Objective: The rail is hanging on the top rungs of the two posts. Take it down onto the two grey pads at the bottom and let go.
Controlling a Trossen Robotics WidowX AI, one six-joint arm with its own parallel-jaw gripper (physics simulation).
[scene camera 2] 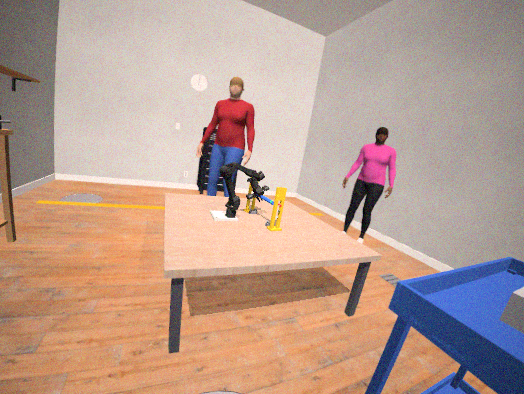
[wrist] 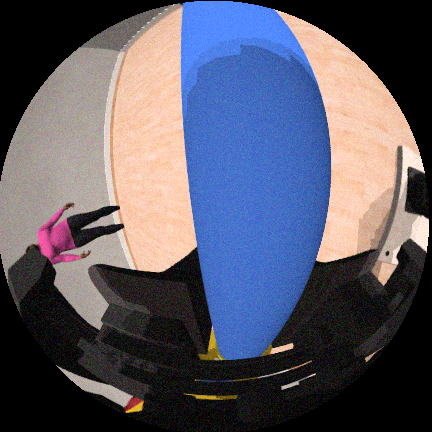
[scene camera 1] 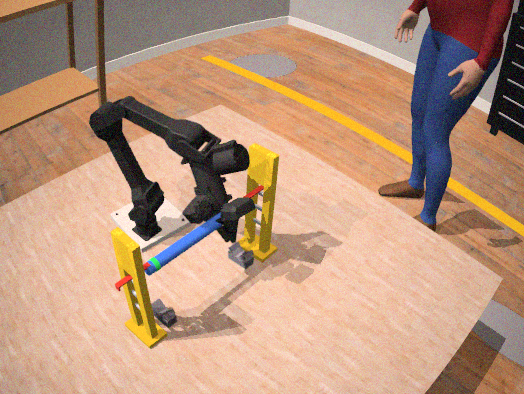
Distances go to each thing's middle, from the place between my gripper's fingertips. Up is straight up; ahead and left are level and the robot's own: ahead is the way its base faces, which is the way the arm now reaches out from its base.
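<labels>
As for the blue rail [wrist: 257, 151], I find it 80 mm to the right of my hand, 50 mm above it and 30 mm behind it.
</labels>
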